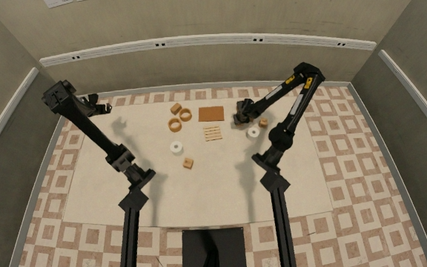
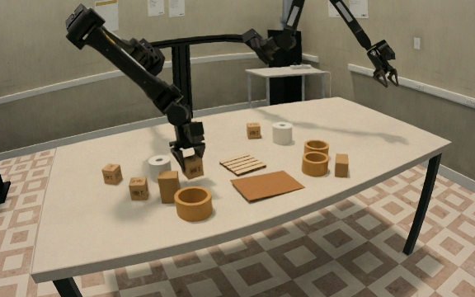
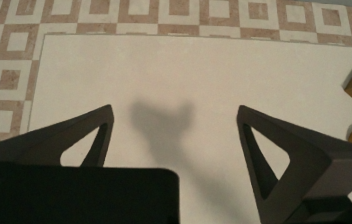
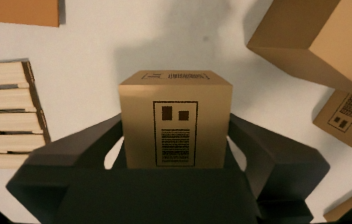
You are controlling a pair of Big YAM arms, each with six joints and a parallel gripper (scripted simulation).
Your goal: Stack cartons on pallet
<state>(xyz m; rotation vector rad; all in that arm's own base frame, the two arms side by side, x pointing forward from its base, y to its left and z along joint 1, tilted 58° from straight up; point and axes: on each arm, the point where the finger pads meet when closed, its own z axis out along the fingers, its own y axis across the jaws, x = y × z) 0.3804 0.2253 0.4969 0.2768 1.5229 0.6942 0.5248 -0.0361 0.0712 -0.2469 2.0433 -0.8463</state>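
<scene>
My right hand is 10 cm to the left of the plain box, 6 cm short of it and 1 cm above it. Round my right hand: carton right at my right hand.
</scene>
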